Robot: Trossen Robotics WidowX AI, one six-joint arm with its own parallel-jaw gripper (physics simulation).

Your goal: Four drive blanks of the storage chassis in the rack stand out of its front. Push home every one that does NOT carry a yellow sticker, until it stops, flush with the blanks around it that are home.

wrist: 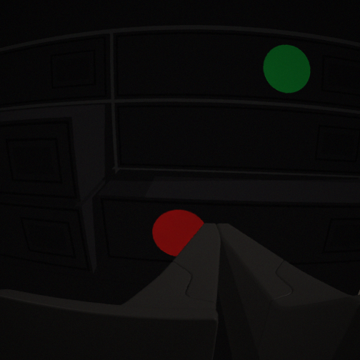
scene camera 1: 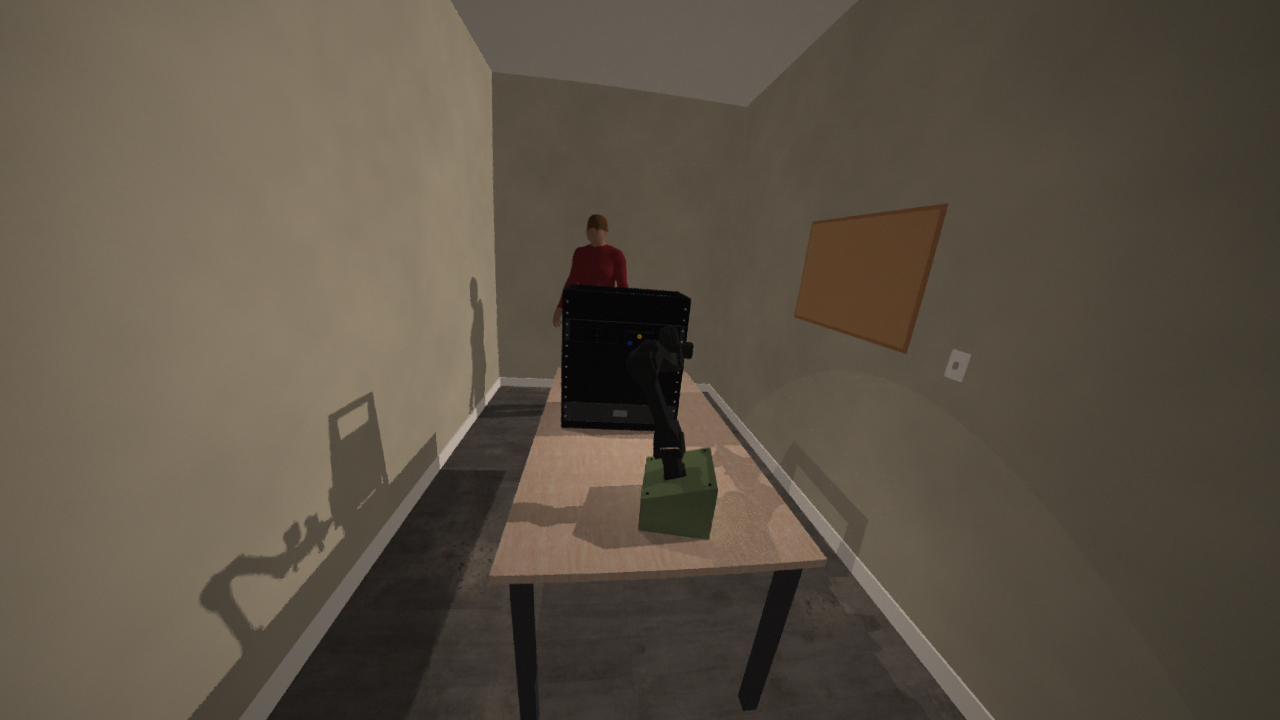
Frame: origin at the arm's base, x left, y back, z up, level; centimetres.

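Where they show: arm's base at its link origin: (scene camera 1: 674, 472).
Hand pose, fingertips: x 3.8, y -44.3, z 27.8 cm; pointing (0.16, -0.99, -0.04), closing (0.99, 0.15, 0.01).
Things, the pixels of their top centre, and the offset from my fingertips. "spot": a spot on its surface instead. Level surfaces: height alone.
- black storage chassis at a spot on its surface: (scene camera 1: 596, 334) spot: dz +1.9, dx +26.7, dy -0.3 cm
- rack at its top centre: (scene camera 1: 626, 290) dz +18.3, dx +16.6, dy -16.8 cm
- wooden table at its surface level: dz -41.5 cm
The black storage chassis (scene camera 1: 596, 334) is in the rack (scene camera 1: 565, 385). Yellow (scene camera 1: 639, 336) and blue (scene camera 1: 629, 342) stickers show on its front. In the wrist view, the blank with a red sticker (wrist: 170, 232) stands out below a plain blank (wrist: 215, 137); its top face shows. The middle left blank (wrist: 37, 160) stands out, with its side face visible. The lower left blank (wrist: 47, 235) stands a little forward of the red-stickered one. A green-stickered blank (wrist: 200, 65) is in the top row. My gripper (wrist: 214, 235) is shut and empty, its tips before the red-stickered blank; contact is unclear.
The arm's green base block (scene camera 1: 677, 505) stands on the wooden table (scene camera 1: 554, 465) in front of the rack. A person in a red top (scene camera 1: 597, 264) stands behind the rack. Walls run along both sides, with a cork board (scene camera 1: 868, 273) on the right one.
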